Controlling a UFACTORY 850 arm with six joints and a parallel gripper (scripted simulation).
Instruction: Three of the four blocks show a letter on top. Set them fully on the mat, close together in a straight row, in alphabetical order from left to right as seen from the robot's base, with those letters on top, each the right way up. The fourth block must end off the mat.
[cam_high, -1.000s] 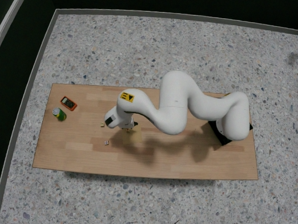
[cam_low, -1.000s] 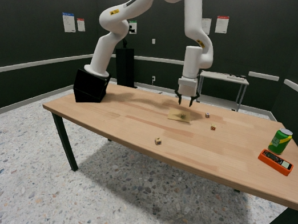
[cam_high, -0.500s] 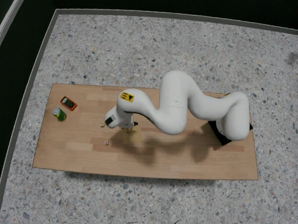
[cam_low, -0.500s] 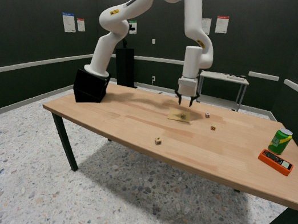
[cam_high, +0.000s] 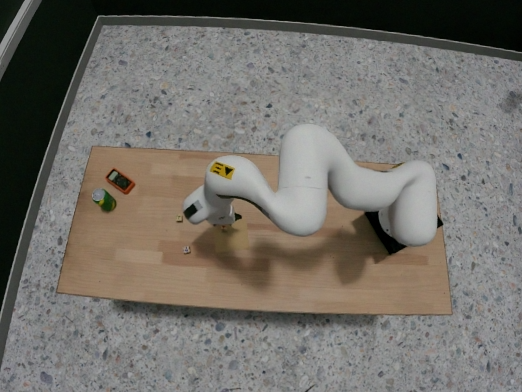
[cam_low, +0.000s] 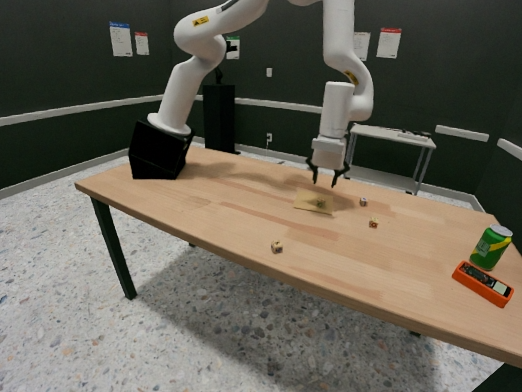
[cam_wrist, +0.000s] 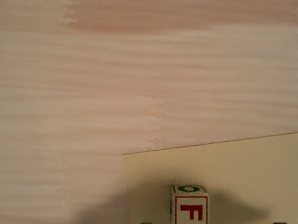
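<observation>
Now: hand 30 mm past the tan mat, 20 mm to the right of it and 100 mm above it. From my hand the other things lie so: green can (520 mm ahead, 20 mm to the right, 40 mm below); then orange meter (500 mm ahead, 130 mm to the right, 90 mm below).
</observation>
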